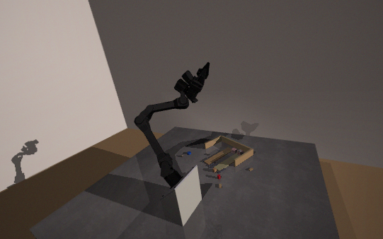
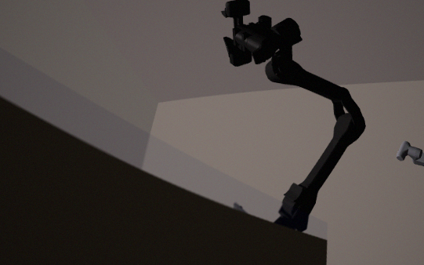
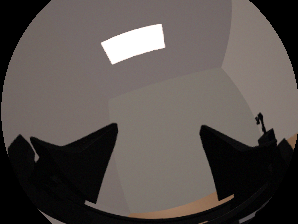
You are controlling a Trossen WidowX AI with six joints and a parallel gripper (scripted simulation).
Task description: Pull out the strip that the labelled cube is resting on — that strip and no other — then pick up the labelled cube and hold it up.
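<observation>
The small red piece lies 1 cm behind my gripper tip, 2 cm to the right of it and 66 cm below it. Round my gripper tip: small blue piece 16 cm ahead, 30 cm to the left, 66 cm below.
</observation>
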